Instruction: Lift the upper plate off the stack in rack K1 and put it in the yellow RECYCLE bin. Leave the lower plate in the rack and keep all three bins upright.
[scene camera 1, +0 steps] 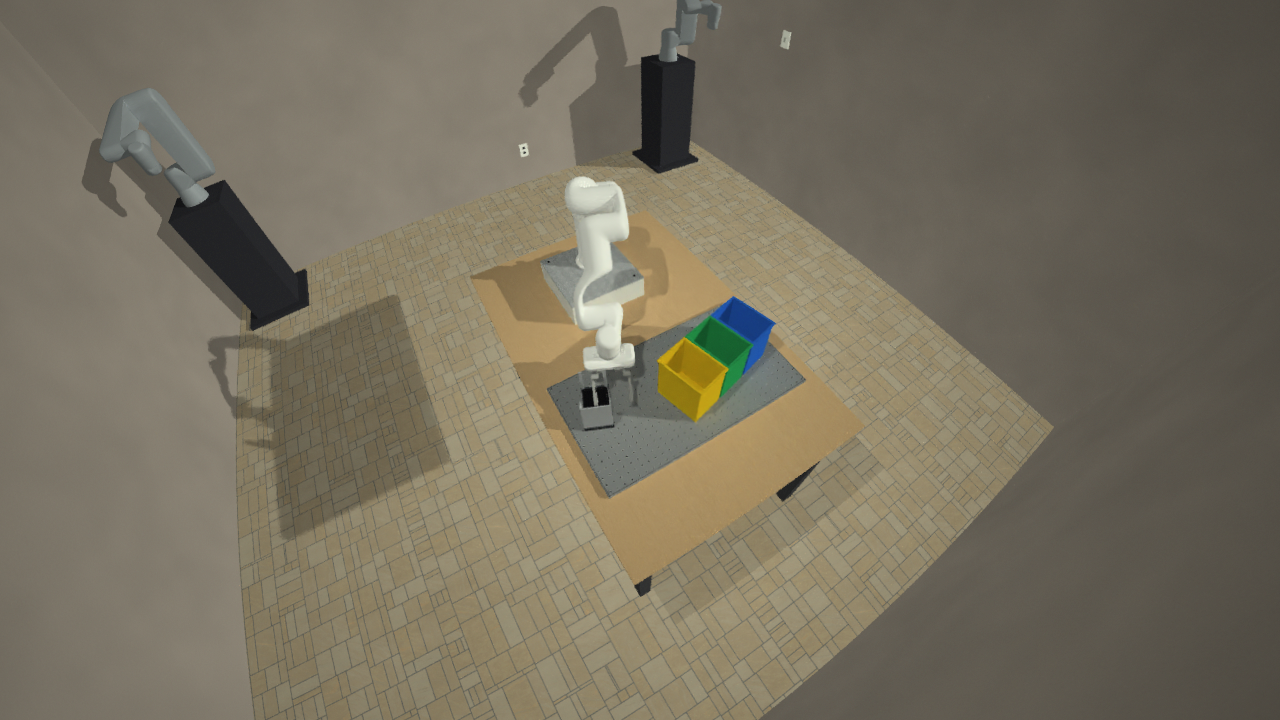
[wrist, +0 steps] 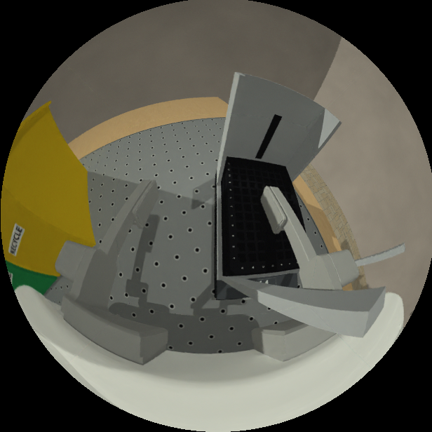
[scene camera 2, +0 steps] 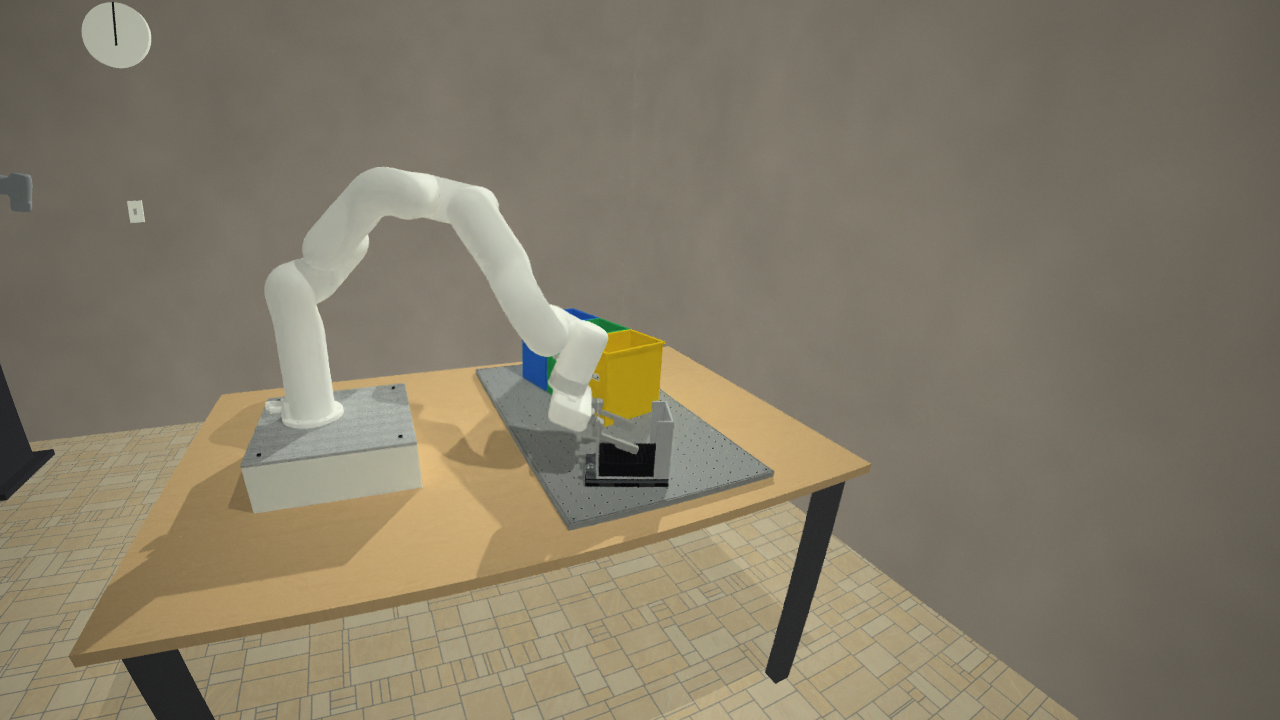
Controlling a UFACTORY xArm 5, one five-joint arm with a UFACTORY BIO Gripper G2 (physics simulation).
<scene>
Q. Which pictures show the yellow recycle bin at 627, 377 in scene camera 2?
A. Scene camera 1, the wrist view and scene camera 2: all of them.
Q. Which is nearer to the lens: the black plate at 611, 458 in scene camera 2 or the blue bin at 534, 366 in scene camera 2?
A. The black plate.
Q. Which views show the blue bin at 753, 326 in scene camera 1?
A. Scene camera 1 and scene camera 2 only.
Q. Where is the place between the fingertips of my gripper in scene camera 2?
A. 635, 438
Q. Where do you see a black plate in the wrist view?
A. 250, 246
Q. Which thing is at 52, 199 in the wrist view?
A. A yellow recycle bin.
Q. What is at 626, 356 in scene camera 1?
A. My gripper.
</scene>
